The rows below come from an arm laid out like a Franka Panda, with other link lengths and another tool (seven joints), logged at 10 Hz.
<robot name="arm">
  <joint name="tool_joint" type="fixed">
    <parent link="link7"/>
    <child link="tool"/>
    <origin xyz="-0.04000 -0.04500 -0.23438" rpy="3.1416 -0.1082 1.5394"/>
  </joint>
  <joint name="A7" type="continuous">
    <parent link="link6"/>
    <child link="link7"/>
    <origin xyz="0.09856 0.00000 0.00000"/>
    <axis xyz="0 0 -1"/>
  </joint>
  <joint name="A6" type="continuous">
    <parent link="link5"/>
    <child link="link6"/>
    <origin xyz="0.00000 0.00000 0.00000"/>
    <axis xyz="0 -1 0"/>
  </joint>
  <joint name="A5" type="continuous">
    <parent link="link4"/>
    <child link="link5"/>
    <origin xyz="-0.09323 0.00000 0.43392"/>
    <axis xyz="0 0 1"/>
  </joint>
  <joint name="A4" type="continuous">
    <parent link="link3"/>
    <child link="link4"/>
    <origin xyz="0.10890 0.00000 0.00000"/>
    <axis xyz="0 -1 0"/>
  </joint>
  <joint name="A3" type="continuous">
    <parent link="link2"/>
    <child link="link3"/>
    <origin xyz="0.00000 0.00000 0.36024"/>
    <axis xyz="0 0 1"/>
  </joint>
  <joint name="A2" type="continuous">
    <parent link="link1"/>
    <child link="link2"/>
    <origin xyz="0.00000 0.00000 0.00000"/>
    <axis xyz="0 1 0"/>
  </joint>
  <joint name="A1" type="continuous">
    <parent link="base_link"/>
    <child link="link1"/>
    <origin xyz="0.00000 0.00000 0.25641"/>
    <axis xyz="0 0 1"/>
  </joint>
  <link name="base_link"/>
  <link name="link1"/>
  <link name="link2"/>
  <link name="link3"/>
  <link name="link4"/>
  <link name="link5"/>
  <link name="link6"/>
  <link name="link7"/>
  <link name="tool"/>
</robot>
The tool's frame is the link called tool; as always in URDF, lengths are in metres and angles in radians. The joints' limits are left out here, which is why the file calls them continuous.
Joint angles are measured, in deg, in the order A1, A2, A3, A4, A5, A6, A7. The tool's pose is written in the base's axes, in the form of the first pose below.
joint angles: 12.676 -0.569 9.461 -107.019 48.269 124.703 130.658
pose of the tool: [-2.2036 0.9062 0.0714 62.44 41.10 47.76]
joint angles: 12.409 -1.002 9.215 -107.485 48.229 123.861 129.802
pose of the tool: [-2.2133 0.8937 0.0746 62.12 40.57 47.62]
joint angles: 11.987 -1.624 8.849 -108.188 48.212 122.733 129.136
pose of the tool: [-2.2223 0.8889 0.0836 61.77 39.74 47.41]
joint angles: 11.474 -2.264 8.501 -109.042 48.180 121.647 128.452
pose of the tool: [-2.2313 0.8867 0.0933 61.43 38.81 47.08]
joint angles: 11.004 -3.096 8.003 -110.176 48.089 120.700 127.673
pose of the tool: [-2.2403 0.8863 0.0995 61.04 37.71 46.68]
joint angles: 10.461 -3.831 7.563 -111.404 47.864 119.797 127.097
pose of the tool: [-2.2505 0.8917 0.1091 60.68 36.58 46.05]
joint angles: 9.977 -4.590 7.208 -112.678 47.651 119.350 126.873
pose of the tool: [-2.2562 0.9049 0.1148 60.39 35.54 45.48]
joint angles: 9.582 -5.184 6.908 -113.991 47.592 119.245 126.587
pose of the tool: [-2.2593 0.9193 0.1198 60.17 34.64 44.76]
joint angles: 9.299 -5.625 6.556 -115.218 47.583 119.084 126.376
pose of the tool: [-2.2618 0.9344 0.1292 59.96 33.84 43.96]
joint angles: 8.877 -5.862 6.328 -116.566 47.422 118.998 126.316
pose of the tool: [-2.2669 0.9560 0.1429 59.79 33.00 42.79]
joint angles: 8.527 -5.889 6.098 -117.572 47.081 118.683 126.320
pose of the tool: [-2.2752 0.9734 0.1590 59.62 32.28 41.67]
